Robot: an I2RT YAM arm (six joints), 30 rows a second.
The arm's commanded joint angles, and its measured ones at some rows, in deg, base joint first. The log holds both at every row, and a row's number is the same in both.
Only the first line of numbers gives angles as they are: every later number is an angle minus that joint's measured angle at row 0.
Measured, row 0:
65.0 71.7 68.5 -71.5 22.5 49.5
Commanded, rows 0 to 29:
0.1 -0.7 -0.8 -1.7 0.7 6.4
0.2 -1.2 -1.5 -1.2 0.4 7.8
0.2 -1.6 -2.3 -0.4 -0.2 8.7
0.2 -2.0 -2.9 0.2 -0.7 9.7
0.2 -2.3 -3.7 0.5 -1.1 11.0
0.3 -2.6 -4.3 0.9 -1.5 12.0
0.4 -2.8 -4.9 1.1 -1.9 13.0
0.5 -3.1 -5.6 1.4 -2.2 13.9
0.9 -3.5 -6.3 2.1 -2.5 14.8
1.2 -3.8 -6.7 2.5 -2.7 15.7
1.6 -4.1 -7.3 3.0 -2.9 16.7
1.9 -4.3 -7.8 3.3 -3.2 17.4
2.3 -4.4 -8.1 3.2 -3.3 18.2
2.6 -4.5 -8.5 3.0 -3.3 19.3
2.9 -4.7 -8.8 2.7 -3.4 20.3
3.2 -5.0 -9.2 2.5 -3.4 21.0
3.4 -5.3 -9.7 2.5 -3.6 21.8
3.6 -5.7 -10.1 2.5 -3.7 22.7
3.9 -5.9 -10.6 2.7 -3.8 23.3
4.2 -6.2 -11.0 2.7 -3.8 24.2
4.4 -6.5 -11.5 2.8 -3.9 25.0
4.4 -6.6 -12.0 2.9 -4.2 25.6
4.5 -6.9 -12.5 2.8 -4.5 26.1
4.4 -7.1 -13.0 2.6 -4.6 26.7
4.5 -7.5 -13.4 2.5 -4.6 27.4
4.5 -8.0 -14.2 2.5 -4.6 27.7
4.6 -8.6 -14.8 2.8 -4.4 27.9
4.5 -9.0 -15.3 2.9 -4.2 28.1
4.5 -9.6 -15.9 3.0 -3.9 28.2
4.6 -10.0 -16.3 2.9 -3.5 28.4
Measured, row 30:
4.5 -9.1 -15.6 3.7 -4.3 26.5
